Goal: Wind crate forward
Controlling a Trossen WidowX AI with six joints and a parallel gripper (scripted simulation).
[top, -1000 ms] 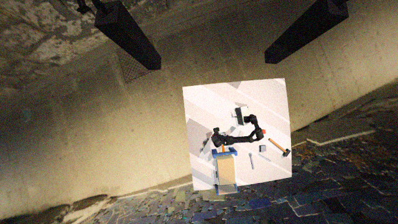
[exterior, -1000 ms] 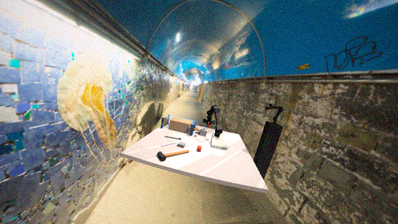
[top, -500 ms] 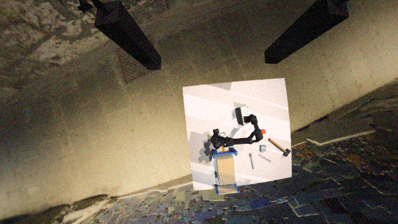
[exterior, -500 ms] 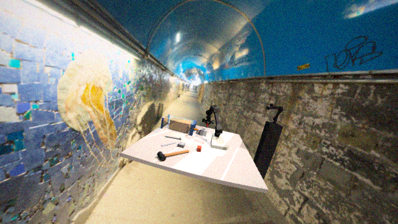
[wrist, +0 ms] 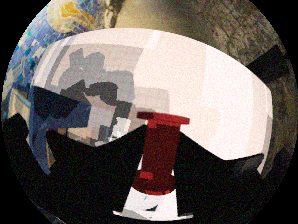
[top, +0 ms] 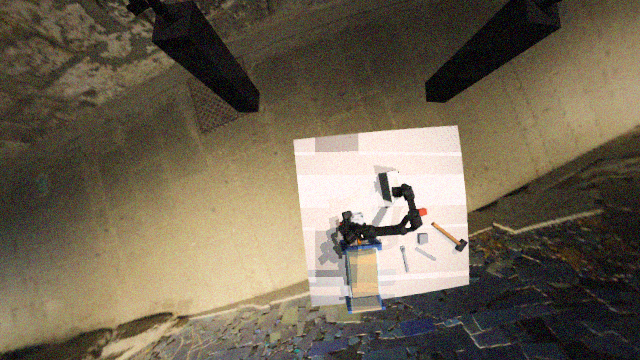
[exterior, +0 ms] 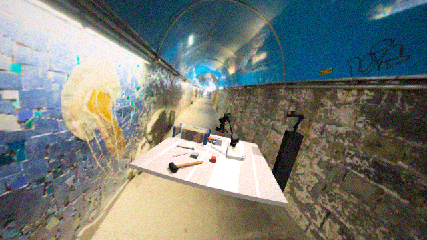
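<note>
Right now my gripper tip is 50 mm to the right of the winch handle and 30 mm above it. Round my gripper tip: hand winch 110 mm to the left, 100 mm below, 20 mm behind; blue steel frame 150 mm ahead, 130 mm to the left, 30 mm below; dark red knob 20 mm to the left.
</note>
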